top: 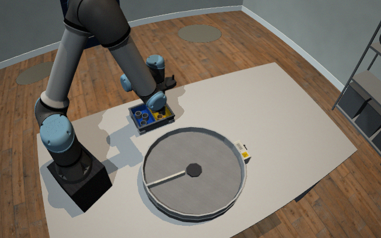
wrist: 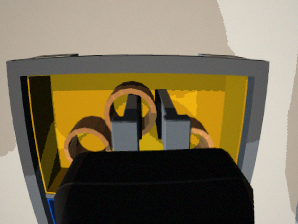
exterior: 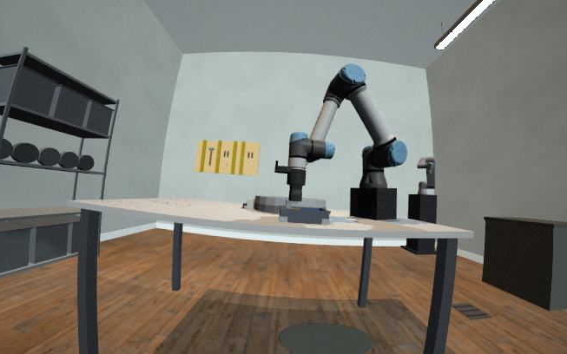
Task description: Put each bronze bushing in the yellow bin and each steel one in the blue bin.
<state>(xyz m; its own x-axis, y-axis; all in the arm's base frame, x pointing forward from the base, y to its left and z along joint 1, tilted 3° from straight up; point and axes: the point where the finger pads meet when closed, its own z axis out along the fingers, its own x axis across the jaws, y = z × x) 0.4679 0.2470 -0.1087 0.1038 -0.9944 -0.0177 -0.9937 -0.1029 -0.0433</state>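
Right now the bin is 60 mm behind my hand and 10 mm below it. From my hand the other things lie so: round grey turntable: 10 mm behind, 370 mm to the right, 20 mm above.
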